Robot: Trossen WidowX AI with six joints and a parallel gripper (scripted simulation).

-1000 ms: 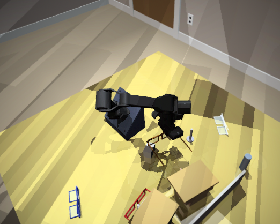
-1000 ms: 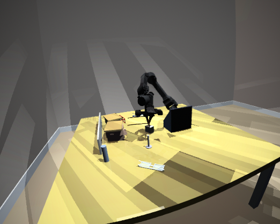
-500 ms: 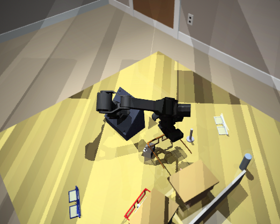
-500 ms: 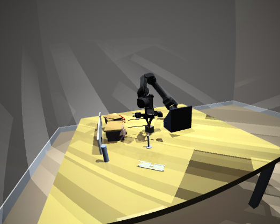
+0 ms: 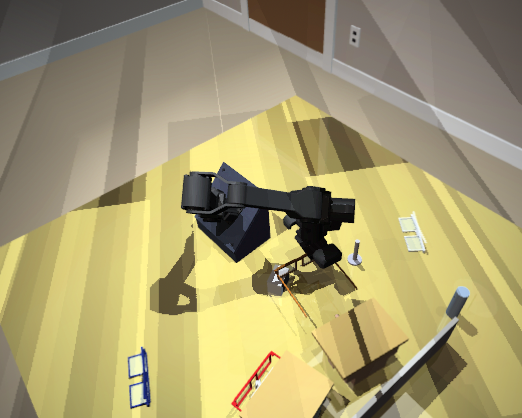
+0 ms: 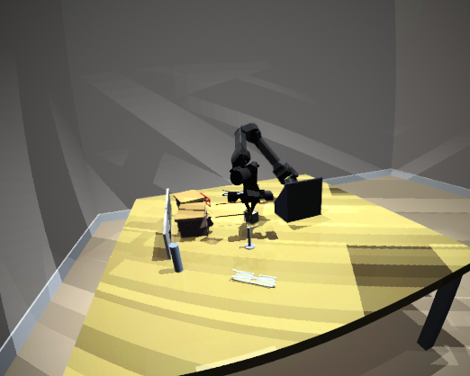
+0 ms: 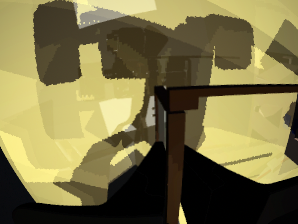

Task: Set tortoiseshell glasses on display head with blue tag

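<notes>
The display head is 22 cm ahead of my gripper tip, 5 cm to the right of it and 2 cm below it. Round my gripper tip: post 3 cm ahead, 13 cm to the left, 5 cm below; white cube 2 cm behind, 9 cm to the right, 5 cm below; long panel 37 cm ahead, 15 cm to the right, 2 cm below.
</notes>
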